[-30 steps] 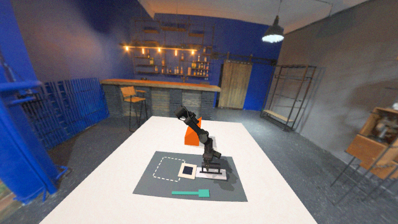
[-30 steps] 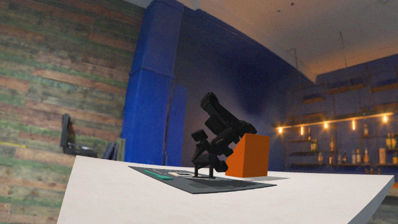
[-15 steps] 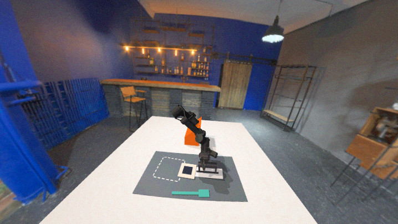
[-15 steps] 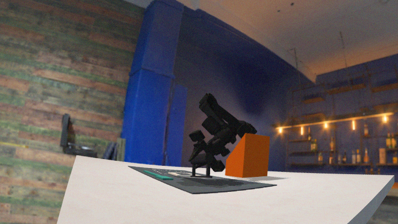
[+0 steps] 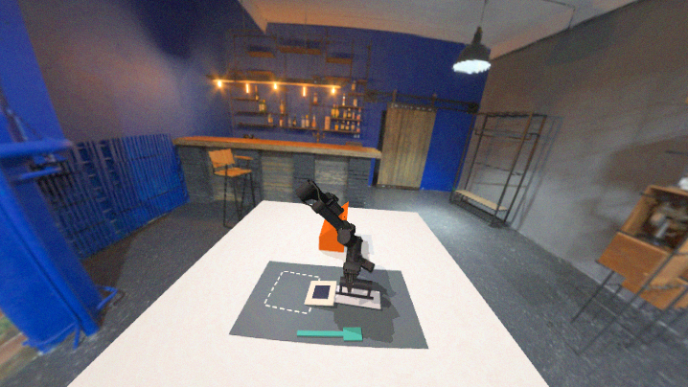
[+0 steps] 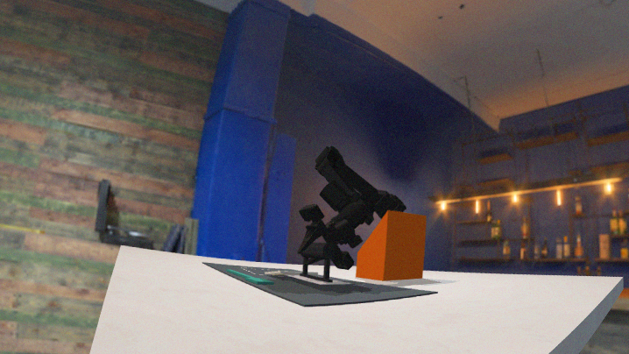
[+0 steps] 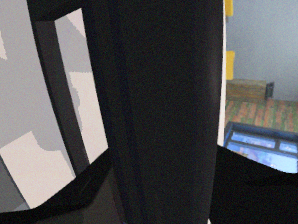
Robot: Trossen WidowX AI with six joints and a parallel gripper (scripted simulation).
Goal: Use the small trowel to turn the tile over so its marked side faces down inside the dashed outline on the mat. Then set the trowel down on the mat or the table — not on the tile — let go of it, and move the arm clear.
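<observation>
Right now my gripper tip is 100 mm to the left of the tile, 50 mm past it and 50 mm above it. Also, from my gripper tip: trowel 30 mm behind, 10 mm below; then dark grey mat 80 mm below, 60 mm to the right, 30 mm behind; then teal spatula-shaped tool 110 mm ahead, 60 mm below, 50 mm to the right.
</observation>
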